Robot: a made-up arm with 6 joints.
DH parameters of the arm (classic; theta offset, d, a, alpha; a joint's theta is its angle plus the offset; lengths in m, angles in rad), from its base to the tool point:
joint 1: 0 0.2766 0 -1.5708
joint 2: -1.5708 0 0.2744 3.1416
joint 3: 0 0 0 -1.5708
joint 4: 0 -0.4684 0 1.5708
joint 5: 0 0.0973 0 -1.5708
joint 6: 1.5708 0 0 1.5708
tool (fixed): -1.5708 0 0 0
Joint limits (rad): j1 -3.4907..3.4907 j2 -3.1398..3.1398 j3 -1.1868..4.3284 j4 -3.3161..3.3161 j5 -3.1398..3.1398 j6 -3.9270..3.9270
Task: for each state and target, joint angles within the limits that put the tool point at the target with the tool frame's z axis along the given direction. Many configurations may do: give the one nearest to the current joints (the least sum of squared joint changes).
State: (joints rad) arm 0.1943 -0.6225 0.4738 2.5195 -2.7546 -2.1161
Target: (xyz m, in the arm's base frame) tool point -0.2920 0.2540 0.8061 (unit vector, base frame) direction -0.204 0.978 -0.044
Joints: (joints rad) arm -0.5147 -1.3074 0.3824 2.4896 -2.6749 -1.4938
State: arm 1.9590 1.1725 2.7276 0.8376 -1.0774 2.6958
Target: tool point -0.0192 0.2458 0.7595 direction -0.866 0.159 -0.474
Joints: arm 2.0186 1.5163 3.0979 0.4131 -1.2041 2.1103
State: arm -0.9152 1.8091 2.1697 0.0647 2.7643 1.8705
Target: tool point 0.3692 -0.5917 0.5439 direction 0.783 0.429 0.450
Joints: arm -0.8737 1.3044 1.7130 0.1003 2.4748 2.1497
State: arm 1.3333 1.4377 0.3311 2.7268 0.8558 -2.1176
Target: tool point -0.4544 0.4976 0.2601 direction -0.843 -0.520 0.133
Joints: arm 2.1676 0.9888 0.5927 2.9919 0.8572 -1.5562
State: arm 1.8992 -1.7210 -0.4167 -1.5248 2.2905 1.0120
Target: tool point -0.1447 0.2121 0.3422 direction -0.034 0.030 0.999
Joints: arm 2.1768 -0.8604 -0.8948 -1.5516 2.2829 1.5835
